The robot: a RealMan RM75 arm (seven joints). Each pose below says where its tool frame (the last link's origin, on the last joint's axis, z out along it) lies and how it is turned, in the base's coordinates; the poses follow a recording.
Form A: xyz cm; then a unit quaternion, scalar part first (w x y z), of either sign.
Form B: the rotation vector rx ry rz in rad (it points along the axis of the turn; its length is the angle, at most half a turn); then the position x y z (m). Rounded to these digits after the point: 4 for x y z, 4 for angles.
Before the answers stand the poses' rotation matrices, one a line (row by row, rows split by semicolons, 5 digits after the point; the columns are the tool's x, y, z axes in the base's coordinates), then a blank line. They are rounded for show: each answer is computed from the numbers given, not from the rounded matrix.
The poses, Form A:
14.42 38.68 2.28 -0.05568 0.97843 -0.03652 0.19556
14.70 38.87 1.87 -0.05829 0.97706 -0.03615 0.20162
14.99 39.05 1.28 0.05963 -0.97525 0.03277 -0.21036
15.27 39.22 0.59 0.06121 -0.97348 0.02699 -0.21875
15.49 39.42 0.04 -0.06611 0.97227 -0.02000 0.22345
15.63 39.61 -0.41 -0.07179 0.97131 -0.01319 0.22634
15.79 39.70 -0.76 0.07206 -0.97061 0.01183 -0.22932
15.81 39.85 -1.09 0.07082 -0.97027 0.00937 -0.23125
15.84 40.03 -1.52 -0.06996 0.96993 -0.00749 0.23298
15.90 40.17 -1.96 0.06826 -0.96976 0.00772 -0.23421
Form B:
0.92085 -0.04969 0.38675; -0.09324 -0.99113 0.09467; 0.37862 -0.12324 -0.91731
0.91609 -0.04714 0.39820; -0.09415 -0.99059 0.09933; 0.38977 -0.12848 -0.91190
0.90935 -0.03883 0.41422; -0.08901 -0.99074 0.10252; 0.40640 -0.13010 -0.90439
0.90284 -0.02577 0.42921; -0.07933 -0.99105 0.10737; 0.42260 -0.13098 -0.89680
0.89934 -0.00935 0.43715; -0.06843 -0.99046 0.11961; 0.43186 -0.13749 -0.89140
0.89719 0.00687 0.44159; -0.05812 -0.98934 0.13349; 0.43780 -0.14543 -0.88723
0.89455 0.01008 0.44686; -0.05601 -0.98933 0.13446; 0.44345 -0.14531 -0.88444
0.89287 0.01457 0.45008; -0.05094 -0.98979 0.13309; 0.44742 -0.14176 -0.88302
0.89133 0.01807 0.45300; -0.04713 -0.99010 0.13222; 0.45090 -0.13920 -0.88165
0.89017 0.01700 0.45531; -0.04695 -0.99056 0.12877; 0.45320 -0.13601 -0.88097

-2.9694 0.1108 -0.5935 0.1442 0.3868 0.0228
-2.9606 0.1095 -0.6109 0.1470 0.3887 0.0187
-2.9527 0.0992 -0.6369 0.1499 0.3905 0.0128
-2.9446 0.0816 -0.6617 0.1527 0.3922 0.0059
-2.9322 0.0603 -0.6739 0.1549 0.3942 0.0004
-2.9194 0.0396 -0.6803 0.1563 0.3961 -0.0041
-2.9168 0.0356 -0.6891 0.1579 0.3970 -0.0076
-2.9180 0.0282 -0.6955 0.1581 0.3985 -0.0109
-2.9185 0.0225 -0.7010 0.1584 0.4003 -0.0152
-2.9209 0.0233 -0.7054 0.1590 0.4017 -0.0196

